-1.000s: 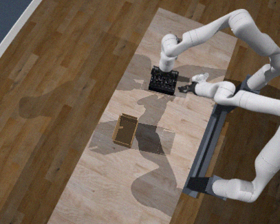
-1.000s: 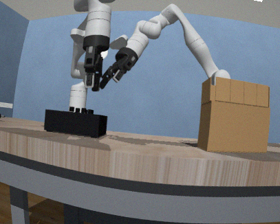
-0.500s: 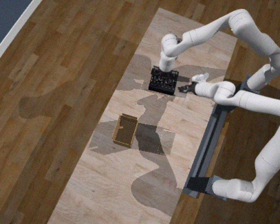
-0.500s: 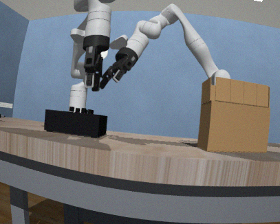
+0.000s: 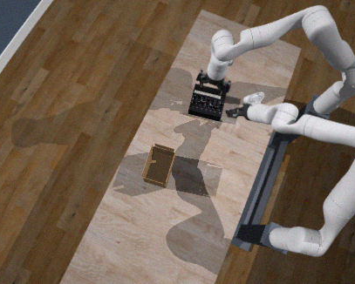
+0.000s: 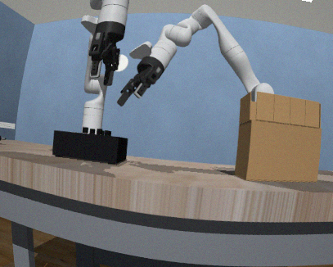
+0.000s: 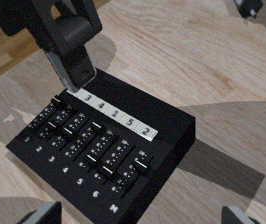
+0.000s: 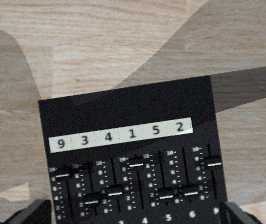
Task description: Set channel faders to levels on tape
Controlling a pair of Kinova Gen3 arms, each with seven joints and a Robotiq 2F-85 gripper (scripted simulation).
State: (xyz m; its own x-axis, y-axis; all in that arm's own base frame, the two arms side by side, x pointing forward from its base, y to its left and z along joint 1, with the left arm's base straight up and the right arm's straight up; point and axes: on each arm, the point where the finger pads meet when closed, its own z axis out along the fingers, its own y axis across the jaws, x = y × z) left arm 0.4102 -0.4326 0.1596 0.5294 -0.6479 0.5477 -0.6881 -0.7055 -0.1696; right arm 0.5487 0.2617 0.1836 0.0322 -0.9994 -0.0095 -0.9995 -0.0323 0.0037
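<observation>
Now: the fader 4 10 mm to the right of my right hand and 120 mm below it. Also, from my right hand: fader 5: 30 mm behind, 20 mm to the left, 120 mm below; then fader 3: 20 mm ahead, 20 mm to the left, 120 mm below; then fader 2: 40 mm ahead, 30 mm to the left, 120 mm below.
</observation>
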